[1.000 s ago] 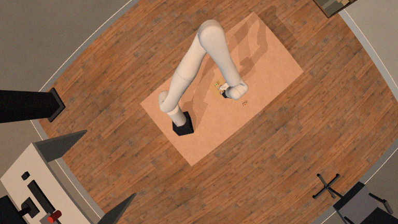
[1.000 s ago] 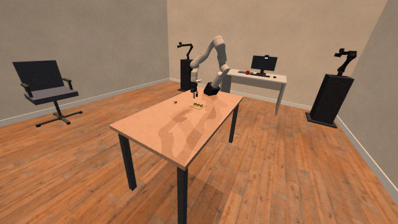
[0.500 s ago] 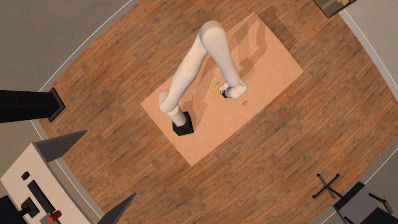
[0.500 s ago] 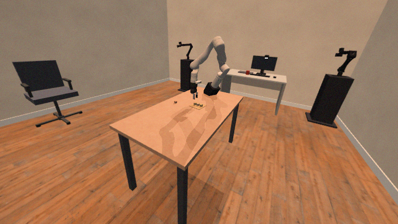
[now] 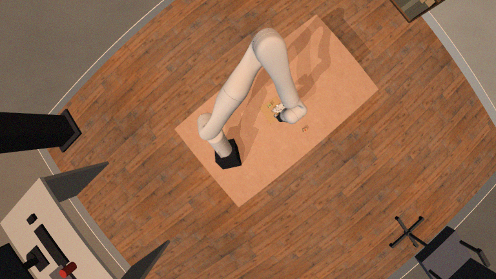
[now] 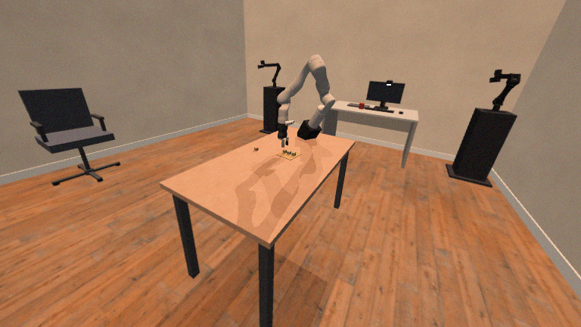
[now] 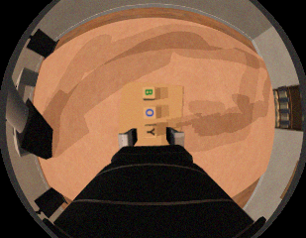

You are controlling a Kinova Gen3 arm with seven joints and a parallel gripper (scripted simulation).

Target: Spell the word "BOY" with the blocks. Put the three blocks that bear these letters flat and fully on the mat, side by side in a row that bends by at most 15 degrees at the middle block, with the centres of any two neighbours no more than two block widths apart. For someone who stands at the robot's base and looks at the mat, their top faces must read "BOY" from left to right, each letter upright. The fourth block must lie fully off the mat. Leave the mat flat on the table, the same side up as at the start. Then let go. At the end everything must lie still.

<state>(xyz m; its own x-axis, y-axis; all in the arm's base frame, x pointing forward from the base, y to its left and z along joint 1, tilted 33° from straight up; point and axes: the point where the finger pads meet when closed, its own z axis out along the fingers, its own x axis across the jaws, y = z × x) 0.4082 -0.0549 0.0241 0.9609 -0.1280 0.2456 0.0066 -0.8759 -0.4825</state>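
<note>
The mat is 7 cm below my hand and 4 cm to the left of it.
</note>
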